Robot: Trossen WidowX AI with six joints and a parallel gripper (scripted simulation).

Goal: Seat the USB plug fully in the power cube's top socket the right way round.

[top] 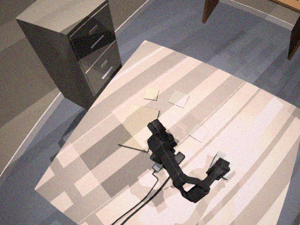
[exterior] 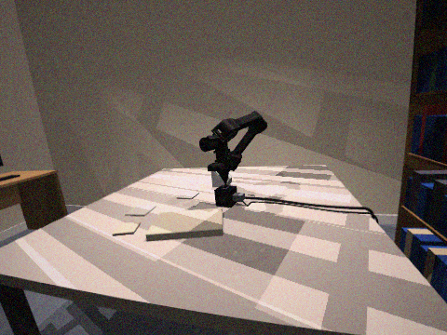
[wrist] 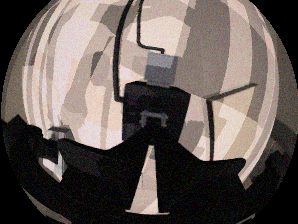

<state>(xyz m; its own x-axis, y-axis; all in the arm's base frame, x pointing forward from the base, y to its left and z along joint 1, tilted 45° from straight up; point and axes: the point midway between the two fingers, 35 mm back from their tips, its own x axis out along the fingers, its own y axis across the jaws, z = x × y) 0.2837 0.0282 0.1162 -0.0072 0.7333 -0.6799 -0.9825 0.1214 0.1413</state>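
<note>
Right now the USB plug is 20 mm below my gripper tip. The rest, counted from my gripper tip: flat tan board: 220 mm ahead, 100 mm to the right, 90 mm below.
</note>
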